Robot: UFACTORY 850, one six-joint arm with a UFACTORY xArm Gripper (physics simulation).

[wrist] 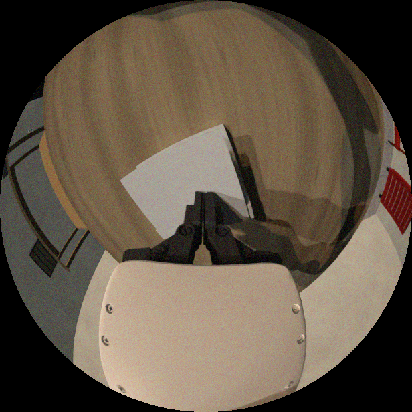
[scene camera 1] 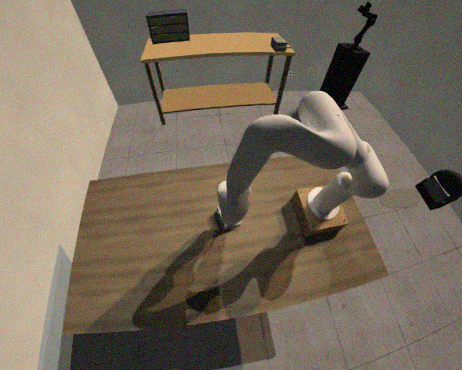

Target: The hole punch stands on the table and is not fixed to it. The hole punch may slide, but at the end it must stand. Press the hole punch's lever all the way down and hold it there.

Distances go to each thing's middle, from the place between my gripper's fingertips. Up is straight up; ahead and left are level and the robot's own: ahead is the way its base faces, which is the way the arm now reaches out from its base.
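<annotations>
The grey lever (wrist: 162, 187) is what I measure my hand from: the hand is 1 cm past the lever and 2 cm to the left of it, and it is also 2 cm above it.
</annotations>
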